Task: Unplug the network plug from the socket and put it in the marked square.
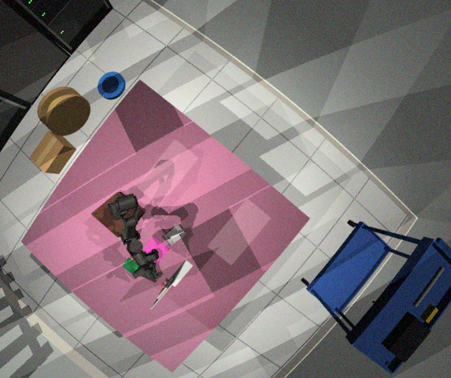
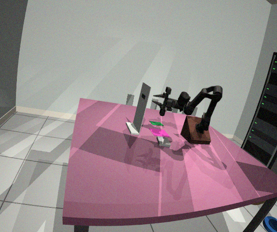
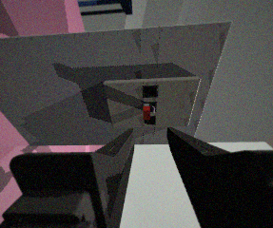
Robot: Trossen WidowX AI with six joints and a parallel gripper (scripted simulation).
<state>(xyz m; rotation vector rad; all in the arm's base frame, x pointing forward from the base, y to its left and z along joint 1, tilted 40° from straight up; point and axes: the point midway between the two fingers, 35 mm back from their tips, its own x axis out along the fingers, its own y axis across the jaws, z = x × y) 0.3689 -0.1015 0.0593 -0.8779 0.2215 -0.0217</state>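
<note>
Right now the red plug is 5 cm ahead of my gripper tip. The rest, counted from my gripper tip: magenta square 23 cm below, 11 cm behind; then grey block 22 cm below, 15 cm to the left, 9 cm behind.
</note>
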